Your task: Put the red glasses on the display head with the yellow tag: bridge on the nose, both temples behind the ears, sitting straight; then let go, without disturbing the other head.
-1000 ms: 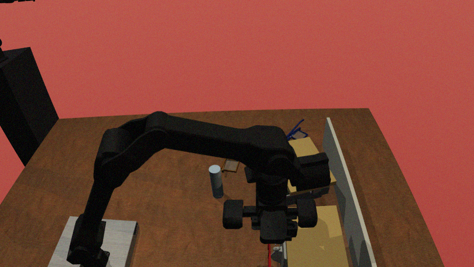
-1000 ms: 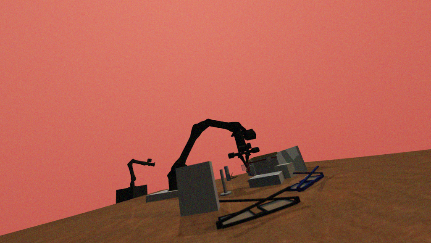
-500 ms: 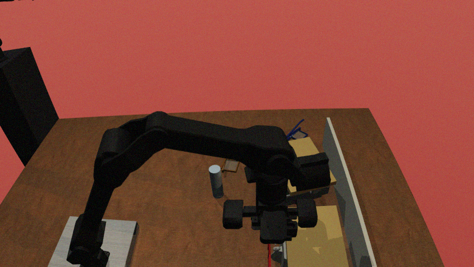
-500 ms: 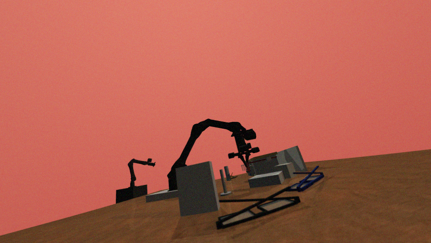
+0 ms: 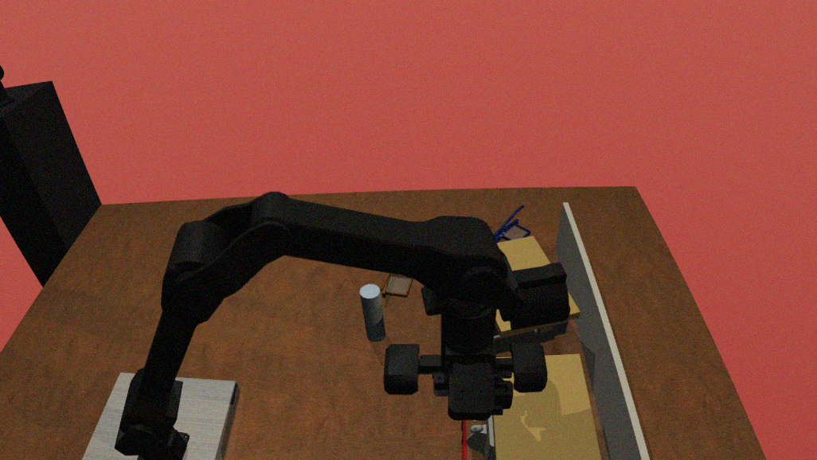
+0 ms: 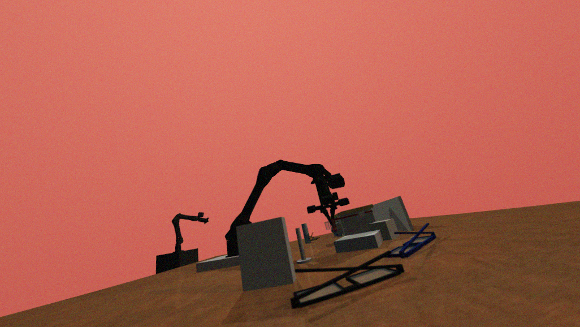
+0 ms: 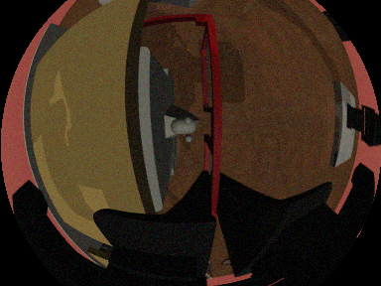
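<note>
My gripper tip is 7 cm short of the display head, 3 cm to the left of it and 1 cm above it. The rest, counted from my gripper tip: white wall (20 cm ahead, 9 cm to the left, 1 cm below); pale blue cylinder (14 cm behind, 17 cm to the left, 1 cm below).
</note>
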